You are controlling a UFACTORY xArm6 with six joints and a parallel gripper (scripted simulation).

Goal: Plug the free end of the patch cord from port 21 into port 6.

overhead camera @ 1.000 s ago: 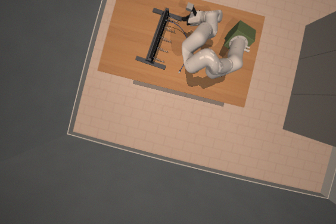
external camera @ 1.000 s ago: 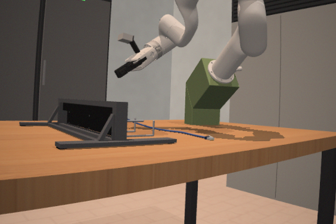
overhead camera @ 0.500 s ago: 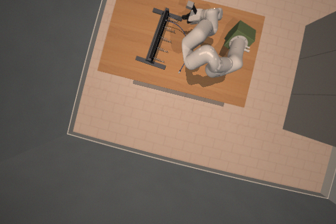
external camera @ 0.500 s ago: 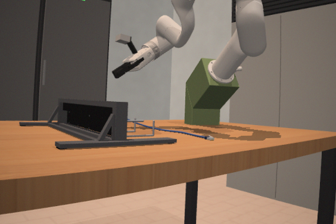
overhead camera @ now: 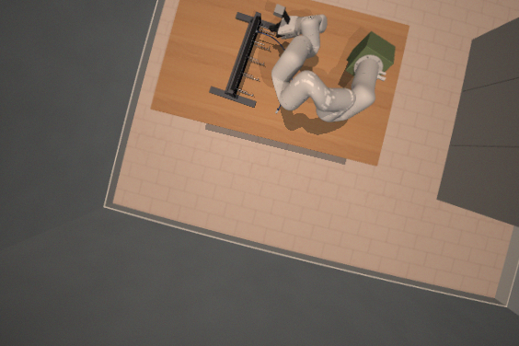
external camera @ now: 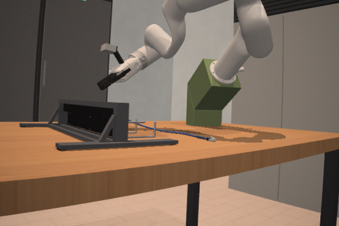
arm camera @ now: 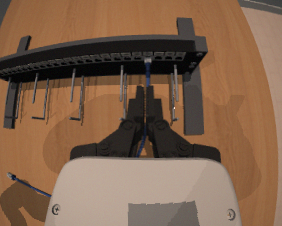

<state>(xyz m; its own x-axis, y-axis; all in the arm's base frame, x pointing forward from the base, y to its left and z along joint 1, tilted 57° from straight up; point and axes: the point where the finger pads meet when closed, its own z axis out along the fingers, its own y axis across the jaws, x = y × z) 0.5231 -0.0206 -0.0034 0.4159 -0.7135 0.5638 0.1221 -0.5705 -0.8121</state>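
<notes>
Right now my hand is 370 mm to the right of the plug, 210 mm past it and 160 mm above it.
</notes>
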